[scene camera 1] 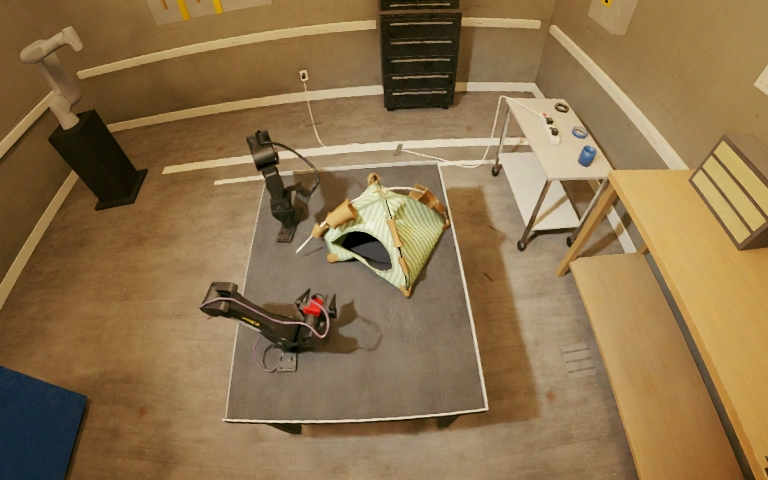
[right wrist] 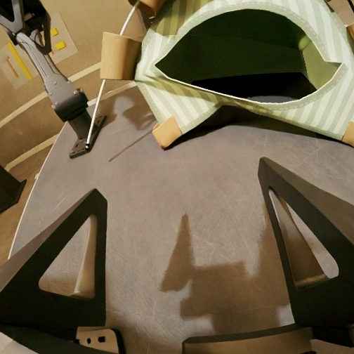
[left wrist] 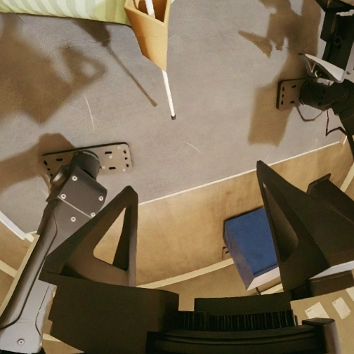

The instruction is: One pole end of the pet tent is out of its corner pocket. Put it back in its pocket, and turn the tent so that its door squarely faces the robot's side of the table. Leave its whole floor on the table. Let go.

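Note:
The green-and-white striped tent (scene camera 1: 421, 243) (left wrist: 75, 10) (right wrist: 156, 89) stands on the table, its dark door opening (scene camera 1: 369, 250) (right wrist: 240, 55) facing the lower left in scene camera 1. A white pole (scene camera 1: 303, 245) (left wrist: 169, 95) (right wrist: 96, 112) runs through a tan sleeve (scene camera 1: 341, 213) (left wrist: 154, 37) (right wrist: 119, 56); its end is outside the tan corner pocket (scene camera 1: 332, 258) (right wrist: 167, 132). My left gripper (left wrist: 189, 179) is open and empty, apart from the pole; its fingertips are unclear in scene camera 1. My right gripper (scene camera 1: 320, 294) (right wrist: 173, 181) is open and empty, below the tent.
The grey table (scene camera 1: 419, 367) has a pale edge. The left arm's base (scene camera 1: 284, 233) (left wrist: 120, 156) stands near the pole end; the right arm's base (scene camera 1: 287, 362) (left wrist: 290, 93) is lower on the same side. A white trolley (scene camera 1: 557, 169) stands beyond the table's right edge.

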